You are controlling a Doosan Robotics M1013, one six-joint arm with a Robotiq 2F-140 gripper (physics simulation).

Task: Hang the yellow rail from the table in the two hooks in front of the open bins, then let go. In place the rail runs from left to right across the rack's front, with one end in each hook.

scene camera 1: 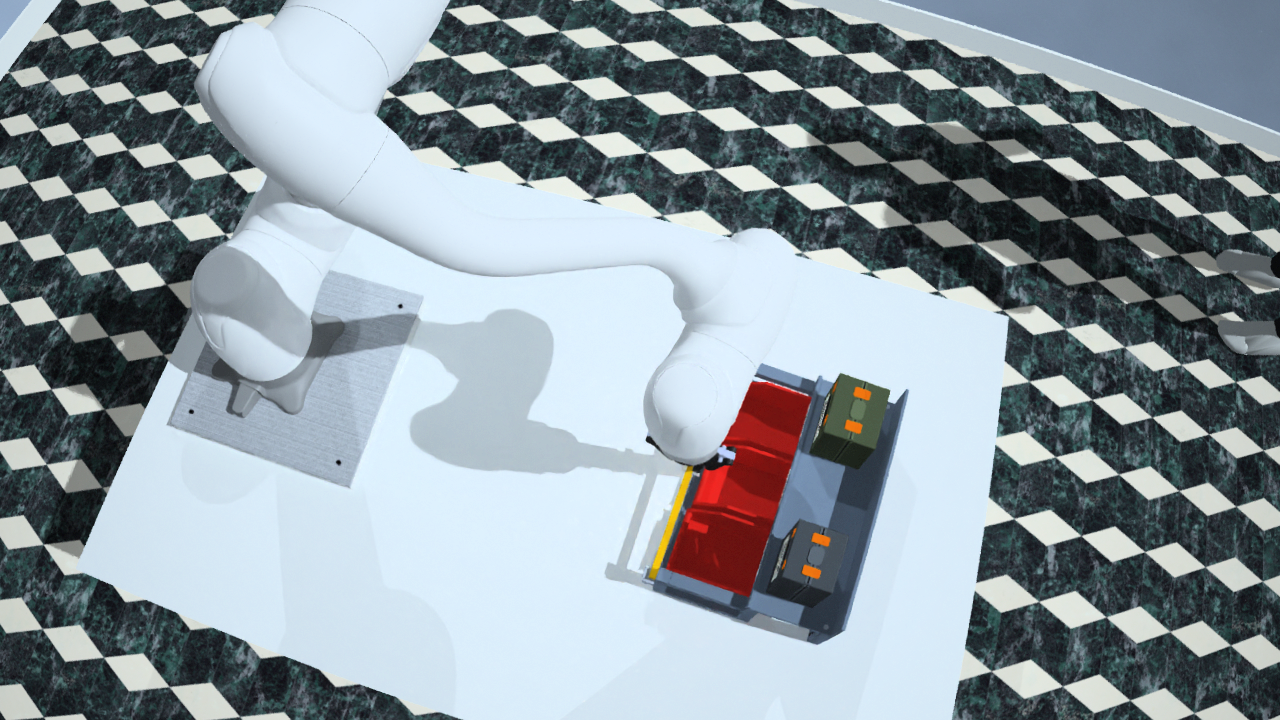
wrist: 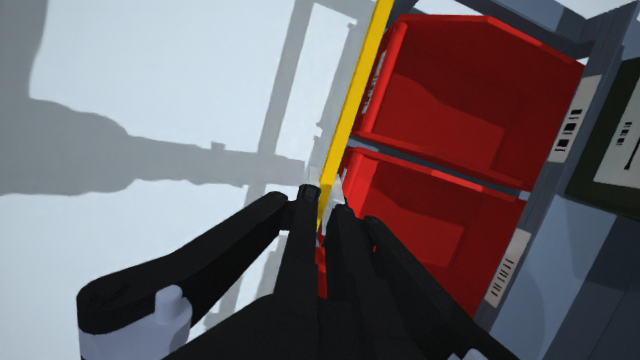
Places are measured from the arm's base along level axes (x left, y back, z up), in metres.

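Pixels of known places: gripper, between the fingertips: [scene camera 1: 692, 466] [wrist: 320, 183]; arm's base, origin of its link: [scene camera 1: 278, 350].
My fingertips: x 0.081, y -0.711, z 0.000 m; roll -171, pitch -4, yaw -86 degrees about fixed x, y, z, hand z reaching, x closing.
For each thing: its top centre in the pictures, then the offset to it from my fingertips. Level surfaces: height alone.
- yellow rail, centre of its top: [wrist: 322, 202] [scene camera 1: 692, 460] dx -0.006, dy +0.002, dz +0.044 m
- green case, centre of its top: [scene camera 1: 858, 409] dx +0.110, dy -0.196, dz +0.167 m
- dark grey case, centre of its top: [scene camera 1: 816, 555] dx -0.121, dy -0.200, dz +0.192 m
- white table, height of its surface: dz -0.032 m
The yellow rail [scene camera 1: 673, 523] [wrist: 352, 100] runs along the front of the blue-grey rack [scene camera 1: 707, 592] [wrist: 534, 195], beside the red open bins [scene camera 1: 725, 550] [wrist: 450, 100]. My gripper [wrist: 320, 183] is shut on the yellow rail; in the scene view the arm's wrist hides the fingertips and the rail's upper part. The rail's lower end in the scene view is at the rack's front corner. The hooks are too small or hidden to make out, so I cannot tell whether the rail's ends sit in them.
A green case [scene camera 1: 850, 420] [wrist: 590, 170] and a dark grey case [scene camera 1: 810, 564] stand on the rack behind the bins. The robot's base plate [scene camera 1: 375, 358] is at the left of the white table [scene camera 1: 537, 582]. The forearm passes above the table.
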